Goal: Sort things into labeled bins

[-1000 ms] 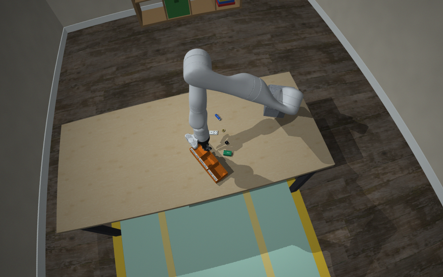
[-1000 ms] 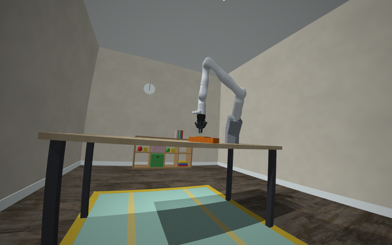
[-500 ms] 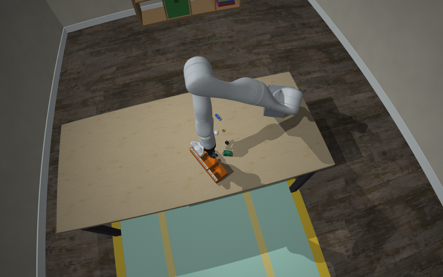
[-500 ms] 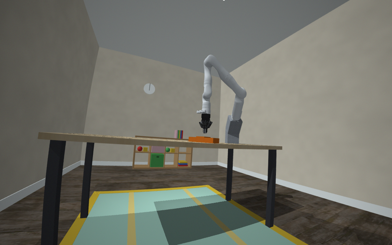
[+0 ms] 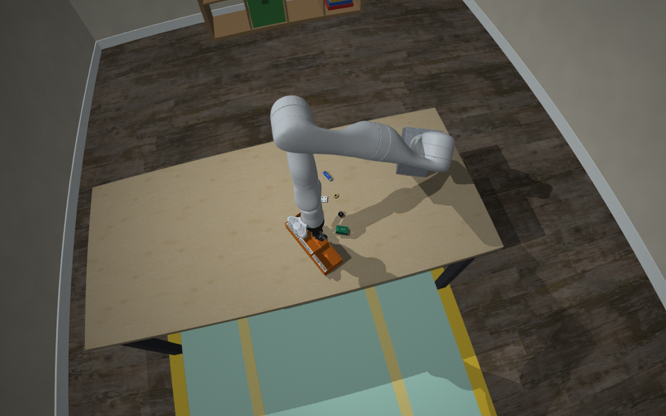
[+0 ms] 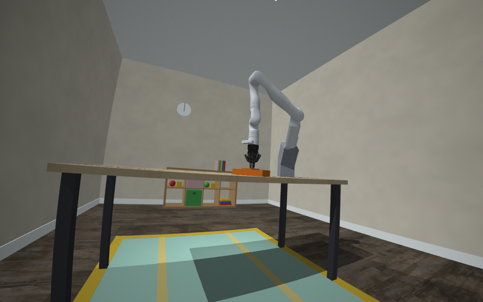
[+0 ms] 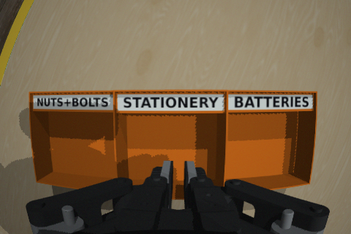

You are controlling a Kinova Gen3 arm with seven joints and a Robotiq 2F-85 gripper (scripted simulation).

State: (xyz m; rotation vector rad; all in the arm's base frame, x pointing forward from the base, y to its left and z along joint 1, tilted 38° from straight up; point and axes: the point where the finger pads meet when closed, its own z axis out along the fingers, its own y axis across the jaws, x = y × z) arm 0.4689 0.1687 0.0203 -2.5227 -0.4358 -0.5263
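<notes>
Now: the orange bins 2 cm ahead of my hand, 1 cm to the left of it and 4 cm below it. Also, from my hand: green 9V battery: 9 cm behind, 2 cm to the right, 6 cm below; then white domino: 6 cm behind, 17 cm to the right, 6 cm below; then black die: 12 cm behind, 8 cm to the right, 6 cm below.
</notes>
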